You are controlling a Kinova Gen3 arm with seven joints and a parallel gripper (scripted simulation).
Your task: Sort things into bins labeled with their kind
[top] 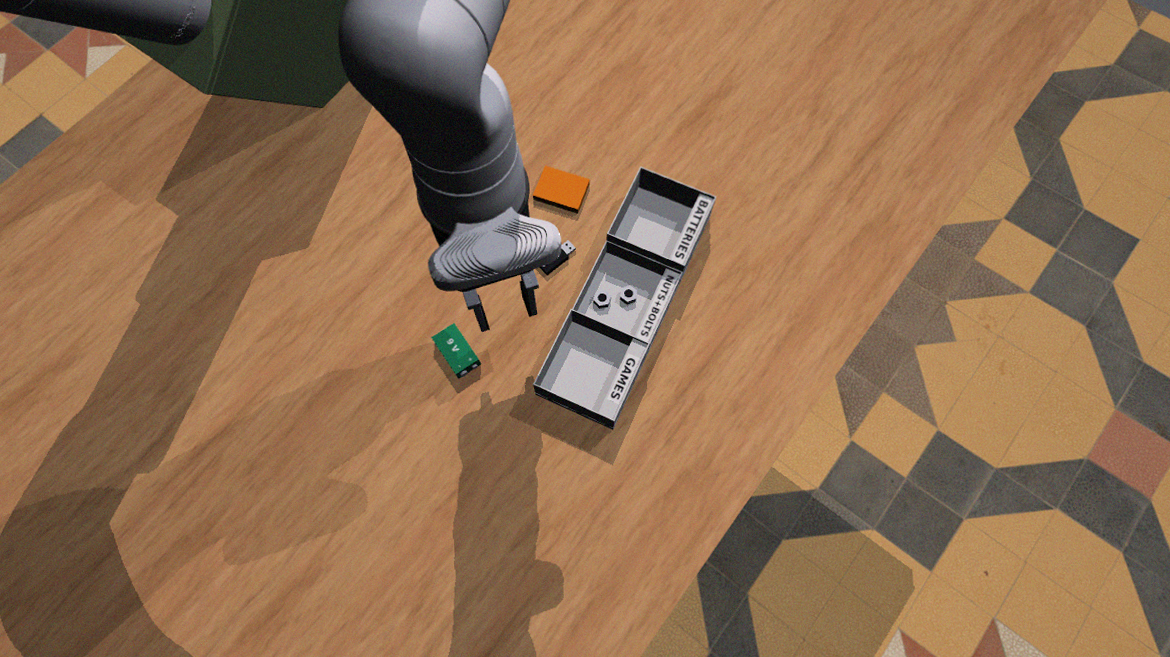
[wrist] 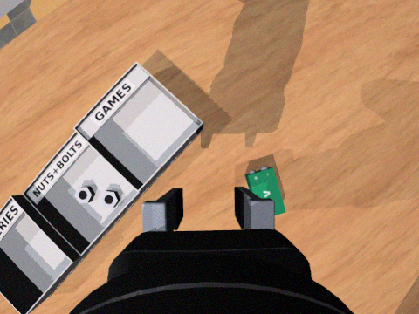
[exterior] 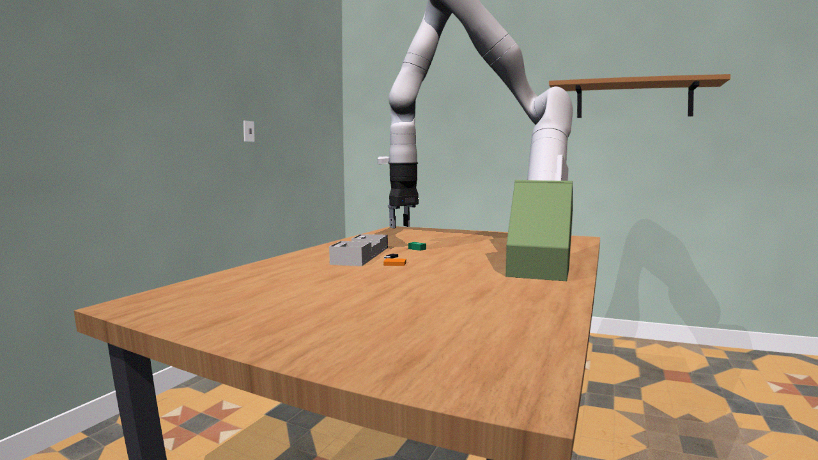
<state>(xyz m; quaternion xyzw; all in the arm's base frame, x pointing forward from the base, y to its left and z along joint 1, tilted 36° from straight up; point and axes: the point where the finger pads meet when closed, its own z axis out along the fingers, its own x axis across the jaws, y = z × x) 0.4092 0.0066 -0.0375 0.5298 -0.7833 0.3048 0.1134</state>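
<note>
Right now the green 9 v battery is 2 cm behind my hand, 5 cm to the right of it and 8 cm below it. Round my hand: black USB stick 3 cm behind, 9 cm to the left, 8 cm below; then flat orange box 9 cm behind, 15 cm to the left, 8 cm below; then bin row 5 cm ahead, 11 cm to the left, 6 cm below.
</note>
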